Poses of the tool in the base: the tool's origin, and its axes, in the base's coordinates. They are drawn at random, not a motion.
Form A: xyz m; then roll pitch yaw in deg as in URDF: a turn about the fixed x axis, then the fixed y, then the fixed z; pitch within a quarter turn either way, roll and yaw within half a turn.
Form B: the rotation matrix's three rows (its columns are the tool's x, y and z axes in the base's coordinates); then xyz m. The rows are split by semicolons. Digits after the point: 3 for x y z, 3 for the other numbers.
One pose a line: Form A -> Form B
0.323 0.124 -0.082 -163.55 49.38 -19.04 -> 0.615 -0.516 -0.596; -0.212 -0.836 0.505; -0.759 -0.184 -0.624; 0.323 0.124 -0.082
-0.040 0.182 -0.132 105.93 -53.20 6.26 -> 0.595 -0.735 0.323; 0.065 -0.357 -0.932; 0.801 0.576 -0.164; -0.040 0.182 -0.132
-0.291 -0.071 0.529 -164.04 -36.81 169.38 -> -0.787 0.015 -0.617; 0.148 0.975 -0.164; 0.599 -0.220 -0.770; -0.291 -0.071 0.529
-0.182 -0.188 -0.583 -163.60 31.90 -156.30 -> -0.777 -0.249 0.578; -0.341 0.938 -0.055; -0.528 -0.240 -0.814; -0.182 -0.188 -0.583
